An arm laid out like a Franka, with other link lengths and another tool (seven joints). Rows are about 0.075 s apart.
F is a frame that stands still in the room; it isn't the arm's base.
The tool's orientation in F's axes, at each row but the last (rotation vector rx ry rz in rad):
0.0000 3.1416 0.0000
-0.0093 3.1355 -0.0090
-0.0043 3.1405 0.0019
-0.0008 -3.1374 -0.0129
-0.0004 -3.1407 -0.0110
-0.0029 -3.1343 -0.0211
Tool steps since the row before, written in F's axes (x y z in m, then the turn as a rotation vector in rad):
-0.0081 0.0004 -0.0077 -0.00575 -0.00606 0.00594
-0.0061 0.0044 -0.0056 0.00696 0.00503 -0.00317
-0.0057 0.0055 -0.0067 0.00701 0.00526 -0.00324
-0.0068 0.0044 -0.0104 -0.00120 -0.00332 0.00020
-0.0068 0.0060 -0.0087 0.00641 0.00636 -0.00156
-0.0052 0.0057 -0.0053 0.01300 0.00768 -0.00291
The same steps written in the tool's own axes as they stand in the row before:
0.0081 0.0004 0.0077 0.00575 -0.00606 -0.00594
0.0061 0.0045 0.0055 -0.00697 0.00501 0.00318
0.0057 0.0055 0.0067 -0.00702 0.00524 0.00325
0.0068 0.0043 0.0105 0.00120 -0.00332 -0.00022
0.0068 0.0059 0.0087 -0.00641 0.00635 0.00160
0.0052 0.0056 0.0054 -0.01301 0.00766 0.00292

